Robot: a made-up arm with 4 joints.
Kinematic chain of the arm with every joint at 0, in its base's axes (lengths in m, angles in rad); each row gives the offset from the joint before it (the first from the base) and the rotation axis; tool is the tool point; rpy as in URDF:
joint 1: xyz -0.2 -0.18 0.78 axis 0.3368 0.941 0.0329
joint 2: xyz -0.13 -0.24 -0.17 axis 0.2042 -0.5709 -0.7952
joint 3: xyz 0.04 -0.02 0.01 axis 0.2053 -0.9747 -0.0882
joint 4: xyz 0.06 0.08 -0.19 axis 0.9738 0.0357 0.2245
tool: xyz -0.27 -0.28 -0.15 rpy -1.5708 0 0
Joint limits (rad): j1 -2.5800..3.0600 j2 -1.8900..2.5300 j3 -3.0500..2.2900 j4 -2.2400..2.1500
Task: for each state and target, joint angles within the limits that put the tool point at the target. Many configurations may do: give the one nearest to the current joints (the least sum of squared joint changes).
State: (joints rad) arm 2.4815 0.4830 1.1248 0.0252
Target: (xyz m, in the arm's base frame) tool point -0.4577 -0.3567 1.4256
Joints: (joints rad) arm 3.0600 -0.3192 0.8294 0.6592
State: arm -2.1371 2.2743 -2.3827 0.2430
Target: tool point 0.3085 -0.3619 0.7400
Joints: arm -2.4348 1.8454 -1.7540 0.6263
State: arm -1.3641 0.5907 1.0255 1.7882
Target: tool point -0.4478 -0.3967 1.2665
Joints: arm -1.8199 1.0329 1.5041 1.7202
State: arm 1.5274 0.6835 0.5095 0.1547
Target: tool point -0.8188 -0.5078 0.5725
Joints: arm 1.0074 0.0369 0.1503 -0.0778
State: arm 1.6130 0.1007 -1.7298 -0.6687
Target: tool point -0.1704 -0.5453 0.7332
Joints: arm 1.4506 -0.0179 -1.7258 -1.1780
